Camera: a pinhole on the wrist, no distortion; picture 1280 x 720 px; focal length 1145.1 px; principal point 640.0 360.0 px. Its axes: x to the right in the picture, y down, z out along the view. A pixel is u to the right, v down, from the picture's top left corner.
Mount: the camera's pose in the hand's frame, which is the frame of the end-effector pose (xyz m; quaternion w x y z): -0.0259 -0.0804 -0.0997 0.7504 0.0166 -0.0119 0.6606
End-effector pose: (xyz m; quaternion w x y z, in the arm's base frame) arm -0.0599 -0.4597 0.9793 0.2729 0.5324 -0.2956 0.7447
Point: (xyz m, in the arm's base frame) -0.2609 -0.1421 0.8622
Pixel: behind the camera
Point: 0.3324 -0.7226 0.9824
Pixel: 603.9 587.9
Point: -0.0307 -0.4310 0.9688
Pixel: 1210.4 310.5
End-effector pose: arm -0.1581 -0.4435 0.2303 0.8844 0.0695 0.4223 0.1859
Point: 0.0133 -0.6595 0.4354
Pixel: 301.3 667.1
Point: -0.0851 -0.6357 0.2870
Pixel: 45.4 578.9
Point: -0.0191 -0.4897 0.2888
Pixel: 791.3 166.4
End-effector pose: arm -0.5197 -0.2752 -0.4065 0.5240 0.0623 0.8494 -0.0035
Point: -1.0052 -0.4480 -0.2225
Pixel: behind the camera
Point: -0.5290 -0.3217 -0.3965
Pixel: 1145.3 216.7
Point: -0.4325 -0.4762 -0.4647
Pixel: 120.2 201.8
